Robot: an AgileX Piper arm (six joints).
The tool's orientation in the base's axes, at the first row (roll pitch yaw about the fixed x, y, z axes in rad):
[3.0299, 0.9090, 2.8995]
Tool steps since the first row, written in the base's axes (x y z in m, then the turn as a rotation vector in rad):
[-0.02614, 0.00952, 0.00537, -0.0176, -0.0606, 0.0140]
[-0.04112, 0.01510, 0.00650, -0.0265, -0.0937, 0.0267]
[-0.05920, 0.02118, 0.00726, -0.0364, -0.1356, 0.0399]
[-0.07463, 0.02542, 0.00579, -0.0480, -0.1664, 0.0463]
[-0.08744, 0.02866, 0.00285, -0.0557, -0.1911, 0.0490]
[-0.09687, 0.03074, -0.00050, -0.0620, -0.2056, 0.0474]
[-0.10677, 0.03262, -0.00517, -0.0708, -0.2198, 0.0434]
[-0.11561, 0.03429, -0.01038, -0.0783, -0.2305, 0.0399]
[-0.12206, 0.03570, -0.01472, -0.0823, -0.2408, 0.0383]
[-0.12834, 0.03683, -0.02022, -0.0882, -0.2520, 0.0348]
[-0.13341, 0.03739, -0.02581, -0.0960, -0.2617, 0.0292]
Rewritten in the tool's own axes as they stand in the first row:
[0.01276, 0.00576, -0.02463, -0.0095, -0.0615, -0.0176]
[0.02163, 0.00905, -0.03757, -0.0191, -0.0946, -0.0297]
[0.03271, 0.01233, -0.05276, -0.0297, -0.1365, -0.0422]
[0.04370, 0.01405, -0.06436, -0.0324, -0.1682, -0.0528]
[0.05414, 0.01508, -0.07291, -0.0336, -0.1936, -0.0586]
[0.06272, 0.01546, -0.07846, -0.0307, -0.2089, -0.0614]
[0.07258, 0.01548, -0.08356, -0.0244, -0.2245, -0.0648]
[0.08222, 0.01542, -0.08748, -0.0187, -0.2365, -0.0677]
[0.08969, 0.01553, -0.09002, -0.0166, -0.2474, -0.0690]
[0.09795, 0.01530, -0.09170, -0.0120, -0.2595, -0.0706]
[0.10546, 0.01470, -0.09232, -0.0043, -0.2707, -0.0726]

